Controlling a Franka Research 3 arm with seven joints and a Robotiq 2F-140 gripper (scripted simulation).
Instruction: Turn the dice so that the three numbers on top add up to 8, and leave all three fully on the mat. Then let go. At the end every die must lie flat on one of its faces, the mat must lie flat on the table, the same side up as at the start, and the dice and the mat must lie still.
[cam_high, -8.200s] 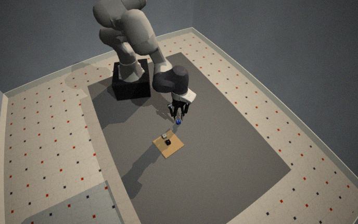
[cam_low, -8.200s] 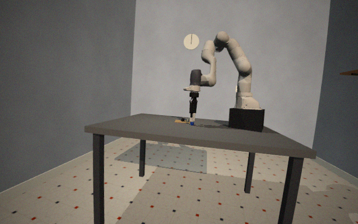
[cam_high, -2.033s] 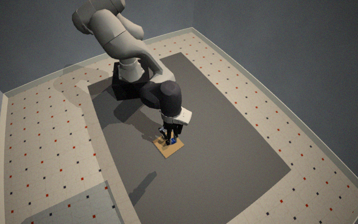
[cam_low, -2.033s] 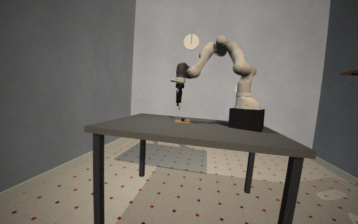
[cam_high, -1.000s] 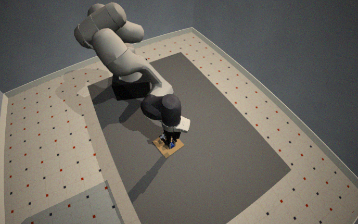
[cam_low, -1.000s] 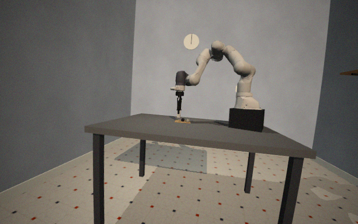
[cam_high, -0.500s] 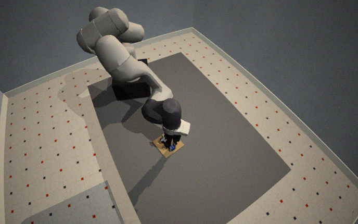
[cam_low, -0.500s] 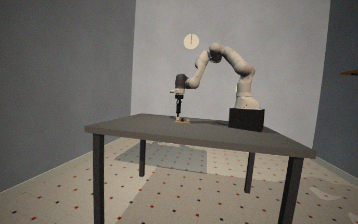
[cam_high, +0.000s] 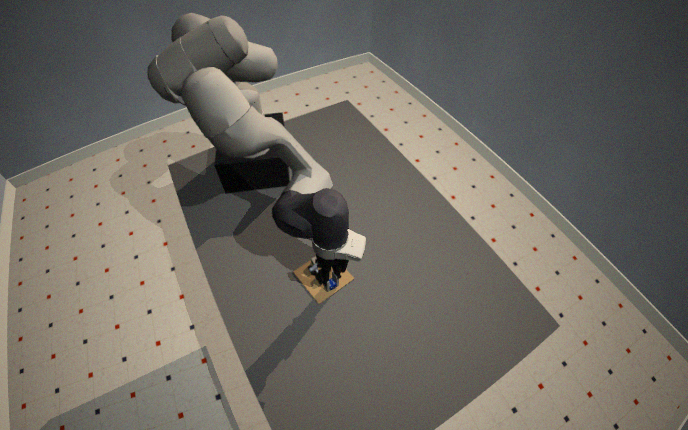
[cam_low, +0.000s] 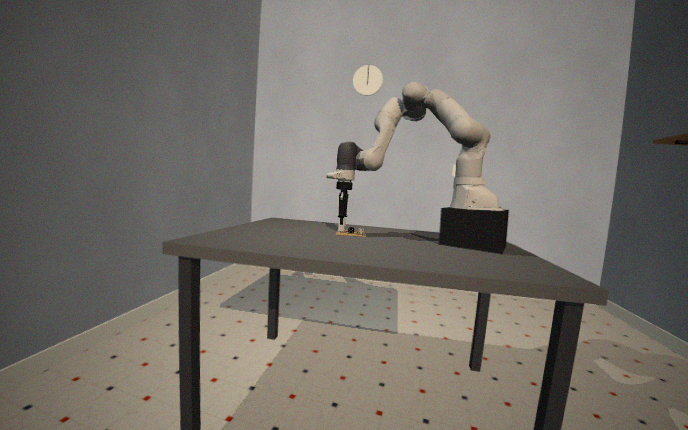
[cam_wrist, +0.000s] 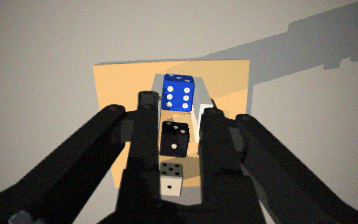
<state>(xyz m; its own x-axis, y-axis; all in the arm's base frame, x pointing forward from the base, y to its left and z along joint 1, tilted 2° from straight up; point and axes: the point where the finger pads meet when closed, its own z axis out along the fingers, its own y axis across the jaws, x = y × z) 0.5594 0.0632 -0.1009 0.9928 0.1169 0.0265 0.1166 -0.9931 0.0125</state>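
The blue die lies 20 mm below my hand. From my hand the other things lie so: black die (50 mm behind, 30 mm below, 10 mm to the right); white die (90 mm behind, 30 mm below, 10 mm to the right); tan mat (50 mm behind, 40 mm below, 10 mm to the right).
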